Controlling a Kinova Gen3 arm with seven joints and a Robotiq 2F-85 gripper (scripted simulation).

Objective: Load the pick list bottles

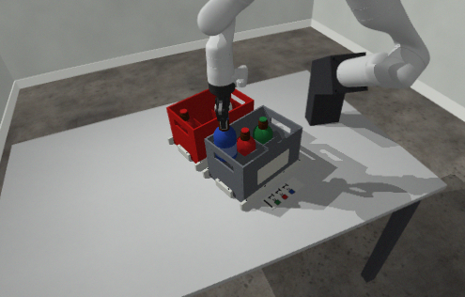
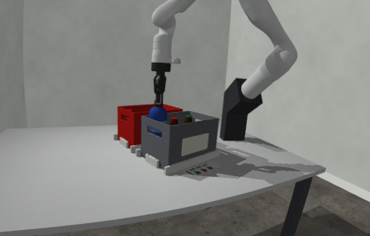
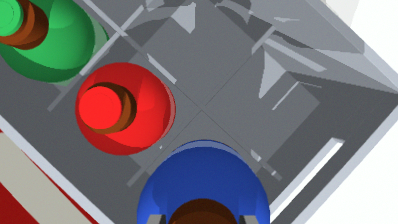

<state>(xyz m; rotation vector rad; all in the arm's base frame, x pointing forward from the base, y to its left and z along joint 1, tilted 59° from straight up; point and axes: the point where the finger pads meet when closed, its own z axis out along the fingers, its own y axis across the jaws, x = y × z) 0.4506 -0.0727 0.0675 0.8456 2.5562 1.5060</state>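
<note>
The blue-label bottle lies 7 cm below my hand. Round my hand: red crate: 1 cm behind, 21 cm to the right, 16 cm below; grey crate: 9 cm behind, 1 cm to the left, 16 cm below; green-label bottle: 16 cm behind, 6 cm to the right, 16 cm below.
</note>
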